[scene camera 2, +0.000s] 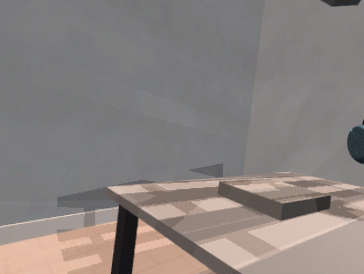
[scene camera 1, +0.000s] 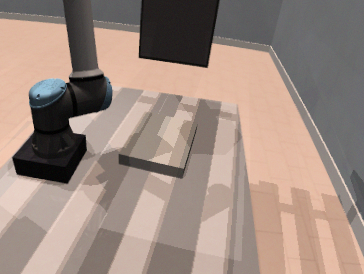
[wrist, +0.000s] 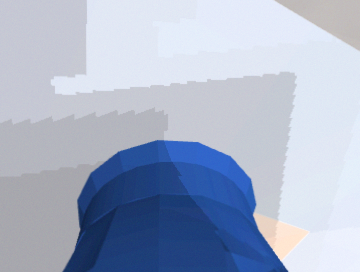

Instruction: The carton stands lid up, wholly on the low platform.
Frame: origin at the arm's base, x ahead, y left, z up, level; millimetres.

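Where they show: end effector, tool point: (wrist: 168, 174); arm's base, origin of the base link: (scene camera 1: 54, 145).
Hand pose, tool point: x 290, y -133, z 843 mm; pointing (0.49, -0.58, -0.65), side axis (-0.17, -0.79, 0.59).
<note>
Each offset is from my tool point to the top centre of the thing. "spot": to the spot under its first point. Level surfaces: height alone.
The carton hangs high in the air. In scene camera 1 it shows as a large dark box (scene camera 1: 177, 29) at the top edge, above the far side of the table. In scene camera 2 only its lower corner @(spot: dy -9, dx +3, dz -86 mm) (scene camera 2: 341, 2) shows at the top right. In the wrist view the blue suction cup (wrist: 165, 152) is pressed flat against the carton's pale face @(spot: dy +7, dx +21, dz +29 mm) (wrist: 203, 43) and holds it. The low grey platform @(dy +274, dx +87, dz -870 mm) (scene camera 1: 158, 144) (scene camera 2: 273, 197) lies on the table @(dz -918 mm) (scene camera 1: 176, 230) (scene camera 2: 205, 224), with nothing on it. I cannot tell which way the lid faces.
The arm's black base (scene camera 1: 49, 164) stands on the table left of the platform, and its column rises out of view. A blue joint cap (scene camera 2: 357, 144) shows at the right edge. The table's right edge drops to the tiled floor (scene camera 1: 279, 132); grey walls stand behind.
</note>
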